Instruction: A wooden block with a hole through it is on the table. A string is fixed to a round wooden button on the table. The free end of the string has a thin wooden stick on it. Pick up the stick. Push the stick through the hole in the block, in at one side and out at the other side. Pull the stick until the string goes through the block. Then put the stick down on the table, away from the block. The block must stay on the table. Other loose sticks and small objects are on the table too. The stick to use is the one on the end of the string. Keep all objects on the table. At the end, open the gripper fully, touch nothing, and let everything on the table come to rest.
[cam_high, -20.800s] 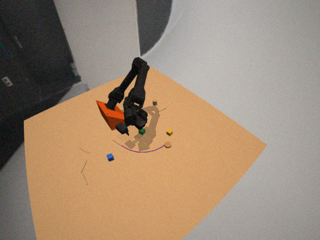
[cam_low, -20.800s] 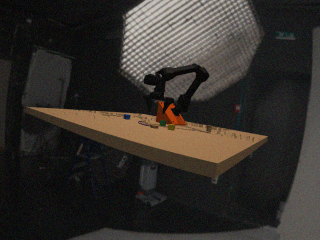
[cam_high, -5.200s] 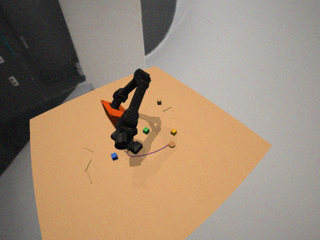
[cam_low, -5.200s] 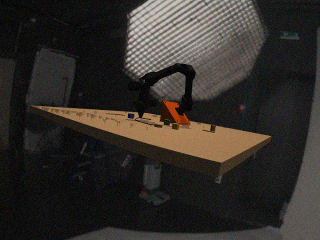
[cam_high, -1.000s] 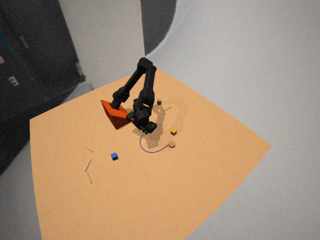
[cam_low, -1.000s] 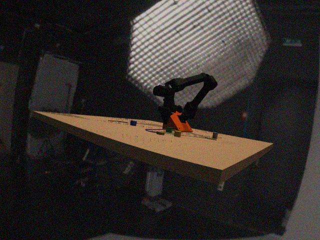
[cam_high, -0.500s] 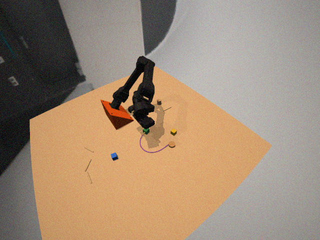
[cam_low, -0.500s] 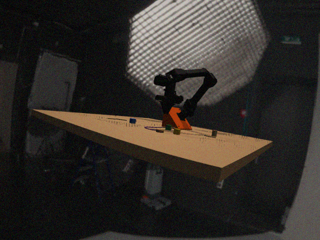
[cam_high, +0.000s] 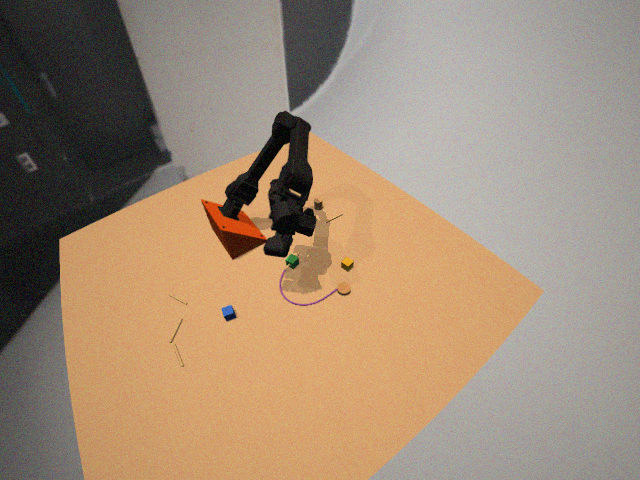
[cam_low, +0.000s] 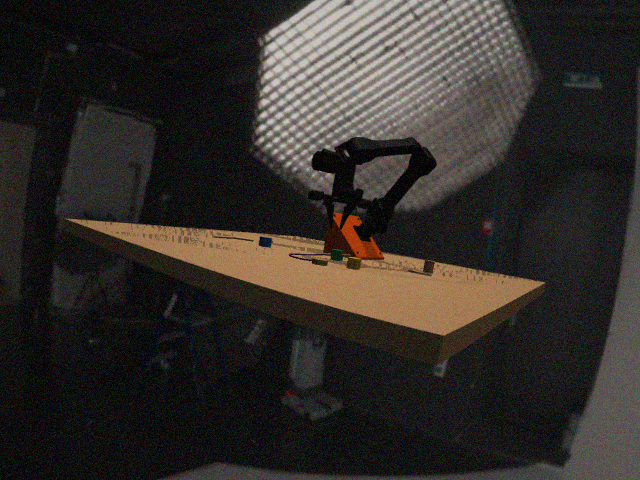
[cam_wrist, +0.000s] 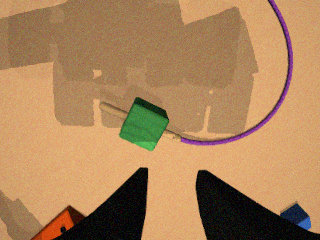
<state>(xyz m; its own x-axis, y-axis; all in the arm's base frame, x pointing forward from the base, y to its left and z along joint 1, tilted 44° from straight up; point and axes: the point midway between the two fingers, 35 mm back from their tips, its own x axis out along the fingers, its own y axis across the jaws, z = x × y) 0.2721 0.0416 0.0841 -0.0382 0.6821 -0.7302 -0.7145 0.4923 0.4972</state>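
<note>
Now: the green cube 10 mm behind my gripper tip, 10 mm to the left of it and 70 mm below it. Also, from my gripper tip: thin wooden stick (80 mm below); then yellow cube (100 mm ahead, 150 mm to the left, 80 mm below); then round wooden button (160 mm ahead, 90 mm to the left, 80 mm below).
</note>
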